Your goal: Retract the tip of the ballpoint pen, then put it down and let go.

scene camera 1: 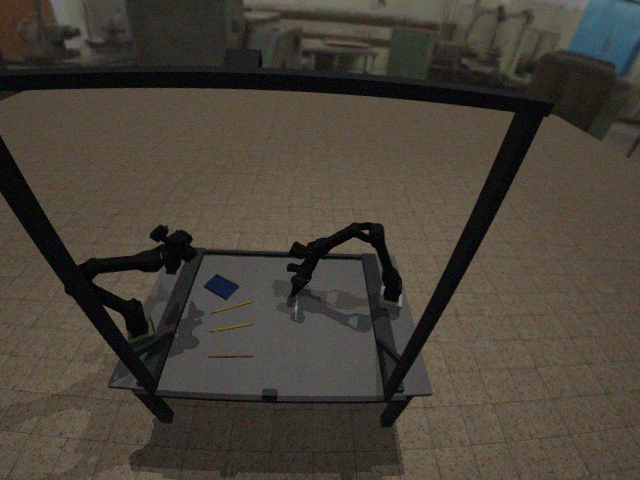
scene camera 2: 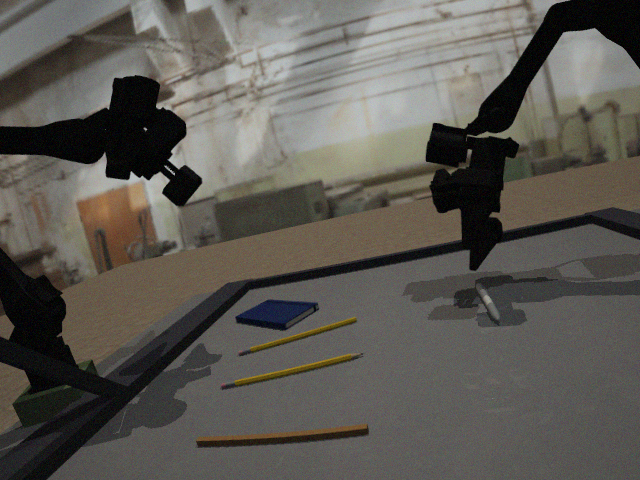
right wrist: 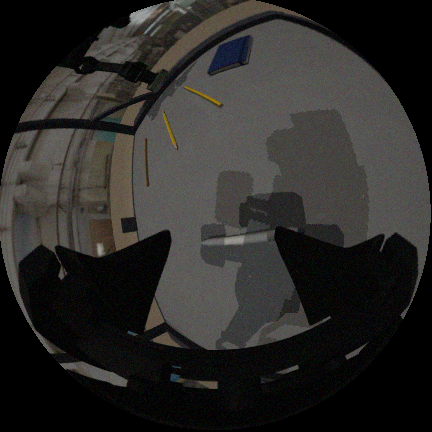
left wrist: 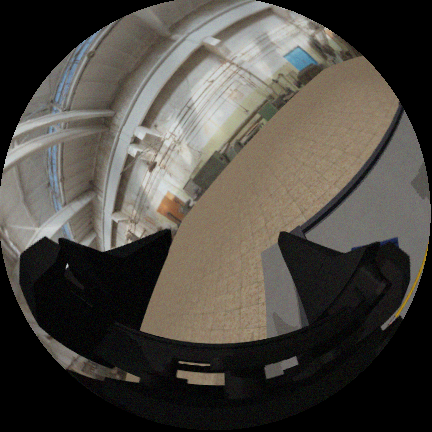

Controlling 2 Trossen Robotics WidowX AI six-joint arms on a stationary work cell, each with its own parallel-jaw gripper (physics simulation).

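Seen in the pictures: left gripper, fingertip midpoint: [scene camera 2: 166,166] [left wrist: 226,236]; right gripper, fingertip midpoint: [scene camera 1: 293,295] [scene camera 2: 469,260] [right wrist: 223,234]; left arm's base at its link origin: [scene camera 1: 139,329] [right wrist: 153,78]; right arm's base at its link origin: [scene camera 1: 391,295].
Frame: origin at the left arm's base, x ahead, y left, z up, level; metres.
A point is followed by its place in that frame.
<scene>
The ballpoint pen [scene camera 1: 295,308] {z -0.028, x 0.626, y -0.186 m} [scene camera 2: 487,302] {z -0.030, x 0.626, y -0.189 m} [right wrist: 240,238] {z -0.029, x 0.637, y -0.174 m} is white and grey. It lies on the grey table top, its tapered end toward the front in scene camera 2. Whether its writing tip is in or out is too small to tell. My right gripper [scene camera 1: 293,295] {z 0.025, x 0.634, y -0.152 m} [scene camera 2: 474,266] {z 0.025, x 0.634, y -0.152 m} [right wrist: 223,234] {z 0.025, x 0.634, y -0.152 m} is open and empty, pointing down a little above the pen's rear end. In the right wrist view one finger hides that rear end. My left gripper [left wrist: 226,236] {z 0.283, x 0.259, y 0.178 m} is open and empty, raised over the table's left side, far from the pen.
A blue notebook [scene camera 1: 221,286] {z -0.028, x 0.379, y 0.090 m} [scene camera 2: 278,313] {z -0.028, x 0.381, y 0.073 m} [right wrist: 231,55] {z -0.028, x 0.407, y 0.072 m} lies at the back left. Two yellow pencils [scene camera 1: 231,307] {z -0.035, x 0.380, y -0.042 m} [scene camera 2: 292,370] {z -0.034, x 0.346, y -0.143 m} and an orange-brown stick [scene camera 1: 230,355] {z -0.033, x 0.294, y -0.261 m} [scene camera 2: 283,436] {z -0.033, x 0.301, y -0.268 m} lie in front of it. A dark frame [scene camera 1: 478,232] {z 0.761, x 0.716, y -0.708 m} stands around the table.
</scene>
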